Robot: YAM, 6 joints.
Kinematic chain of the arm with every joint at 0, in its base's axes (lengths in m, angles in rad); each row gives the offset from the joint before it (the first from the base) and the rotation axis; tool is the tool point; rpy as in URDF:
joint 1: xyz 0 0 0.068 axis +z
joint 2: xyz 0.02 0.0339 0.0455 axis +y
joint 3: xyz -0.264 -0.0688 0 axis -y
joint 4: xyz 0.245 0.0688 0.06 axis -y
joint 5: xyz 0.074 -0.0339 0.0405 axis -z
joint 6: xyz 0.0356 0 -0.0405 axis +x
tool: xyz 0 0 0 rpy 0 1.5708 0
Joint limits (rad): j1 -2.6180..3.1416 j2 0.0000..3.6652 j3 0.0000..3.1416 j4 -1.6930..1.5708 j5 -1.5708..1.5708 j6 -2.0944..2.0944
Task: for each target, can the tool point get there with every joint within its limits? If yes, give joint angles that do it. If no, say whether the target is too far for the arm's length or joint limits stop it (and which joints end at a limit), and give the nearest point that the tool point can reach.
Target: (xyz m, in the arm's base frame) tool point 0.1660 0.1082 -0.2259
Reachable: yes | joints 0.4071 3.3100 1.4557 -0.7597 -1.2338 -1.5589
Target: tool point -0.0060 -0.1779 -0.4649
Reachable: no: joint limits stop it (at a limit: joint 2) | nearest point -0.0065 -0.1920 -0.3759 | short by 0.090 m
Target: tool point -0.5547 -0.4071 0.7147
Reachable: no: too far | nearest point -0.3912 -0.2871 0.5321 | short by 0.273 m
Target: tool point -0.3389 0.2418 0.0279
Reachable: yes | joints 2.4867 2.4186 0.9938 1.1724 -0.4242 -0.3676
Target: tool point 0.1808 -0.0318 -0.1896
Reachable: yes | joints -0.2437 3.2329 1.4380 -1.0935 -0.3666 1.7056
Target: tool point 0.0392 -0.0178 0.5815
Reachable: yes | joints -1.2735 0.7907 1.5434 0.1331 -1.1309 -1.7596
